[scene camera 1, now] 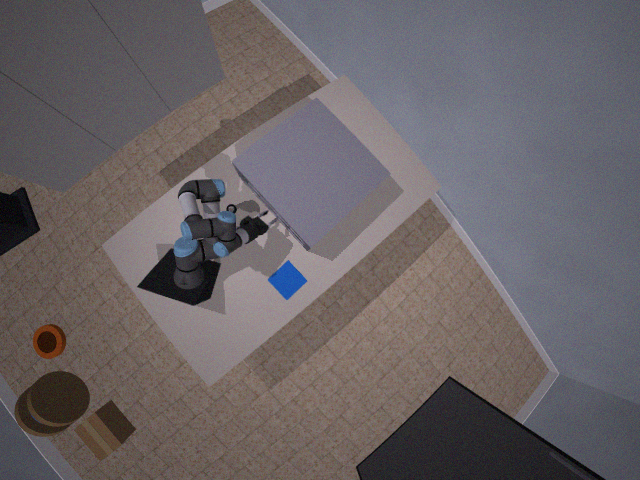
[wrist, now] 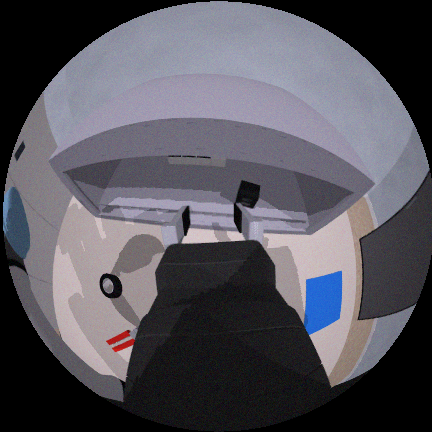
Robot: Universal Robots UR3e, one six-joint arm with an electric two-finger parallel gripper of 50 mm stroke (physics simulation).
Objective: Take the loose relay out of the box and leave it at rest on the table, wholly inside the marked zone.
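Places are measured from the arm's base along level axes (x ahead, y left, z up), in metres.
Pixels of known places: gripper, fingertip midpoint: (scene camera 1: 271, 215) (wrist: 211, 213); arm's base, origin of the base link: (scene camera 1: 189, 277).
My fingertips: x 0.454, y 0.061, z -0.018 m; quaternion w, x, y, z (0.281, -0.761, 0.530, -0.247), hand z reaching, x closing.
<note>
Ahead of a thing's pixels: the offset from my fingertips to its middle. "*": to the spot under its first point. Level surfaces: height alone.
The box {0.001 m up, 0.262 m ahead, 0.082 m left} (scene camera 1: 312, 165) (wrist: 210, 135) is a large grey-lilac case with its open front facing my gripper. The loose relay {0.055 m down, 0.091 m ahead, 0.044 m right} (wrist: 248, 194) is a small black block inside the box, seen in the wrist view just beyond my right fingertip; the box's top hides it in the scene view. My gripper (scene camera 1: 267, 218) (wrist: 211, 213) is open and empty, its fingertips at the box's open front, with the relay ahead and to the right, not between them. The marked zone {0.099 m down, 0.089 m back, 0.296 m right} (scene camera 1: 287, 280) (wrist: 324, 301) is a blue square on the table, to the right of the gripper in the wrist view.
A black ring-shaped object {0.091 m down, 0.154 m back, 0.149 m left} (scene camera 1: 231, 208) (wrist: 110, 285) lies on the table {0.100 m down} (scene camera 1: 206, 356) left of the gripper in the wrist view. A tool with red handles {0.095 m down, 0.238 m back, 0.085 m left} (wrist: 121, 341) lies near it. A pale strip {* 0.059 m down, 0.141 m ahead, 0.070 m left} (wrist: 196, 160) is inside the box, near its upper edge. The box's lower front lip {* 0.081 m down, 0.050 m ahead, 0.125 m right} (wrist: 280, 228) crosses below the opening.
</note>
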